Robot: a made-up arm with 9 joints. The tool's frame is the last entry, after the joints.
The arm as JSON. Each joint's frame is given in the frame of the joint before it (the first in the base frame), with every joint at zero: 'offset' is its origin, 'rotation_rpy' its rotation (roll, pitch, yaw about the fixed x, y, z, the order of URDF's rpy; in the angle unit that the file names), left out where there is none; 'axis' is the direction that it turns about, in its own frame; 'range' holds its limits. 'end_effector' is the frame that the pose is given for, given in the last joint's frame.
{
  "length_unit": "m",
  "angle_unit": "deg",
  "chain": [
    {
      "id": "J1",
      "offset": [
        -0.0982,
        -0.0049,
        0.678
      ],
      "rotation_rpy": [
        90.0,
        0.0,
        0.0
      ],
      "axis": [
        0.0,
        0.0,
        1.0
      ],
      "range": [
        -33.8,
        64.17
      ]
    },
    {
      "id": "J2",
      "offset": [
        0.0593,
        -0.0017,
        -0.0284
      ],
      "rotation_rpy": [
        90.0,
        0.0,
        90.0
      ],
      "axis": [
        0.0,
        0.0,
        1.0
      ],
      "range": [
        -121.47,
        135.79
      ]
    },
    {
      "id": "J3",
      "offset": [
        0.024,
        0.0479,
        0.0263
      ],
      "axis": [
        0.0,
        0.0,
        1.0
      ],
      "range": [
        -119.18,
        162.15
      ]
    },
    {
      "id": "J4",
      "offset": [
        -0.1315,
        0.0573,
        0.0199
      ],
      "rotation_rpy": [
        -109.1,
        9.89,
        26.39
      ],
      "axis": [
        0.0,
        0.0,
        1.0
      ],
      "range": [
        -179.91,
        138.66
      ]
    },
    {
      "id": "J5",
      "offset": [
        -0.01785,
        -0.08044,
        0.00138
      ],
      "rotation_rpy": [
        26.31,
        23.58,
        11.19
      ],
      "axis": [
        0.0,
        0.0,
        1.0
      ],
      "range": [
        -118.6,
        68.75
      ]
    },
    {
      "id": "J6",
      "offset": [
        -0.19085,
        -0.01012,
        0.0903
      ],
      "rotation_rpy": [
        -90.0,
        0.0,
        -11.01
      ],
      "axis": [
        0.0,
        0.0,
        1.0
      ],
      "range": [
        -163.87,
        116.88
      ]
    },
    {
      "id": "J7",
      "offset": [
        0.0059,
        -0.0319,
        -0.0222
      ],
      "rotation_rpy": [
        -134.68,
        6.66,
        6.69
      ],
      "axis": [
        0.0,
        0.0,
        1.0
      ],
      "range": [
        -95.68,
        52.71
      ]
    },
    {
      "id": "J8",
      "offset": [
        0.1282,
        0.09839,
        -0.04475
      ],
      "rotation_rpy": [
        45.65,
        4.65,
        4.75
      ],
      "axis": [
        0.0,
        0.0,
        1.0
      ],
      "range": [
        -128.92,
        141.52
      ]
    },
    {
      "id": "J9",
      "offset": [
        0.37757,
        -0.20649,
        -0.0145
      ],
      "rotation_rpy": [
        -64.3,
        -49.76,
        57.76
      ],
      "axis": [
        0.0,
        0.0,
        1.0
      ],
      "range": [
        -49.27,
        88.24
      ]
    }
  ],
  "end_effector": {
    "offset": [
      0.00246,
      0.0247,
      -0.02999
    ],
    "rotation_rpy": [
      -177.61,
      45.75,
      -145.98
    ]
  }
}
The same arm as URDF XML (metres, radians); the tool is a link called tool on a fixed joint. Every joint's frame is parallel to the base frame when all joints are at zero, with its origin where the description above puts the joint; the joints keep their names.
<robot name="arm">
  <joint name="J1" type="revolute">
    <parent link="base"/>
    <child link="link1"/>
    <origin xyz="-0.0982 -0.0049 0.678"/>
    <axis xyz="0 -1 0"/>
    <limit lower="-0.5899" upper="1.12"/>
  </joint>
  <joint name="J2" type="revolute">
    <parent link="link1"/>
    <child link="link2"/>
    <origin xyz="0.0593 0.0284 -0.0017"/>
    <axis xyz="1 0 0"/>
    <limit lower="-2.1201" upper="2.37"/>
  </joint>
  <joint name="J3" type="revolute">
    <parent link="link2"/>
    <child link="link3"/>
    <origin xyz="0.0263 -0.0479 0.024"/>
    <axis xyz="1 0 0"/>
    <limit lower="-2.0801" upper="2.8301"/>
  </joint>
  <joint name="J4" type="revolute">
    <parent link="link3"/>
    <child link="link4"/>
    <origin xyz="0.0199 -0.0573 -0.1315"/>
    <axis xyz="-0.322387 -0.821467 -0.470381"/>
    <limit lower="-3.14" upper="2.4201"/>
  </joint>
  <joint name="J5" type="revolute">
    <parent link="link4"/>
    <child link="link5"/>
    <origin xyz="0.0775 -0.0227 -0.0164"/>
    <axis xyz="0 -1 -0.0001"/>
    <limit lower="-2.07" upper="1.1999"/>
  </joint>
  <joint name="J6" type="revolute">
    <parent link="link5"/>
    <child link="link6"/>
    <origin xyz="0.0464 -0.0903 -0.1854"/>
    <axis xyz="-1 0 -0.0001"/>
    <limit lower="-2.8601" upper="2.0399"/>
  </joint>
  <joint name="J7" type="revolute">
    <parent link="link6"/>
    <child link="link7"/>
    <origin xyz="0.0222 -0.0319 0.0059"/>
    <axis xyz="0.698417 0.696717 -0.163704"/>
    <limit lower="-1.6699" upper="0.92"/>
  </joint>
  <joint name="J8" type="revolute">
    <parent link="link7"/>
    <child link="link8"/>
    <origin xyz="0.0531 -0.086 0.1338"/>
    <axis xyz="0.0001 1 0.0001"/>
    <limit lower="-2.2501" upper="2.47"/>
  </joint>
  <joint name="J9" type="revolute">
    <parent link="link8"/>
    <child link="link9"/>
    <origin xyz="-0.161 -0.0145 0.3991"/>
    <axis xyz="0.089704 0.280211 -0.955738"/>
    <limit lower="-0.8599" upper="1.5401"/>
  </joint>
  <joint name="tool_joint" type="fixed">
    <parent link="link9"/>
    <child link="tool"/>
    <origin xyz="0.0187 -0.0209 0.027" rpy="-0.2453 -0.5951 -2.6168"/>
  </joint>
  <link name="base"/>
  <link name="link1"/>
  <link name="link2"/>
  <link name="link3"/>
  <link name="link4"/>
  <link name="link5"/>
  <link name="link6"/>
  <link name="link7"/>
  <link name="link8"/>
  <link name="link9"/>
  <link name="tool"/>
</robot>

